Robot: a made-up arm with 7 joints.
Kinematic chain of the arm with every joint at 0, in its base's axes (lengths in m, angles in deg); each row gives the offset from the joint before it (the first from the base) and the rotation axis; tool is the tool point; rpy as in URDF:
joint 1: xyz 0.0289 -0.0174 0.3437 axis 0 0.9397 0.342
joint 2: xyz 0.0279 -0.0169 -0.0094 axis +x
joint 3: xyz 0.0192 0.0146 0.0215 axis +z
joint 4: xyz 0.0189 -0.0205 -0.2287 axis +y
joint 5: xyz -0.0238 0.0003 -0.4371 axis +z
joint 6: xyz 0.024 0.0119 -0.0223 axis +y
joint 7: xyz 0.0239 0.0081 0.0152 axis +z
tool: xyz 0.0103 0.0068 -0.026 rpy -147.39 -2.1 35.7
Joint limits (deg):
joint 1: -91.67..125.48
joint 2: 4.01..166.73
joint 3: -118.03..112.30
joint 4: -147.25..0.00
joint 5: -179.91..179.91
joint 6: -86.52..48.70
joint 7: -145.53..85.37
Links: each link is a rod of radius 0.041 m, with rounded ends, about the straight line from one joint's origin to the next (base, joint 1, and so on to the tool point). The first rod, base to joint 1, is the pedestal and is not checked.
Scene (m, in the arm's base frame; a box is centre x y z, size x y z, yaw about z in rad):
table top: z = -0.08
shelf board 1: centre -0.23 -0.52 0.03 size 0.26 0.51 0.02 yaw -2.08
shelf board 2: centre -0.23 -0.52 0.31 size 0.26 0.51 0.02 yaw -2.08
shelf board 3: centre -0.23 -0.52 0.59 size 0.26 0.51 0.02 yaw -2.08
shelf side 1: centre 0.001 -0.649 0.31 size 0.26 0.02 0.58 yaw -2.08
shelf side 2: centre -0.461 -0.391 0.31 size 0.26 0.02 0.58 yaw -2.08
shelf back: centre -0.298 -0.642 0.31 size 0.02 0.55 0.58 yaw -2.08
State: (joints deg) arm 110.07 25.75 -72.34 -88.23 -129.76 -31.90 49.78
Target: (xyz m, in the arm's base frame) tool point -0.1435 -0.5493 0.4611
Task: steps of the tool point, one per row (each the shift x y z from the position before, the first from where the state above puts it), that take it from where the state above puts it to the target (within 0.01 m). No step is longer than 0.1 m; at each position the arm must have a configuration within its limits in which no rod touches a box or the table.
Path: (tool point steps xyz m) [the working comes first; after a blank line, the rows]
Joints at the target: 125.48 14.51 -103.59 -76.33 -131.12 -27.32 49.68
Straight joint move there: touches shelf board 2.

1: 0.0020 0.0576 -0.0092
2: 0.0158 0.0523 -0.0066
3: 0.0267 0.0440 -0.0014
4: 0.0345 0.0337 0.0049
5: 0.0382 0.0223 0.0123
6: -0.0001 -0.0377 0.0719
7: 0.0272 -0.0329 0.0748
8: 0.0535 -0.0217 0.0702
9: 0.0752 -0.0049 0.0587
10: -0.0309 -0.0342 0.0276
11: -0.0303 -0.0419 0.0131
12: -0.0269 -0.0472 -0.0012
13: -0.0212 -0.0496 -0.0144
14: -0.0143 -0.0485 -0.0251

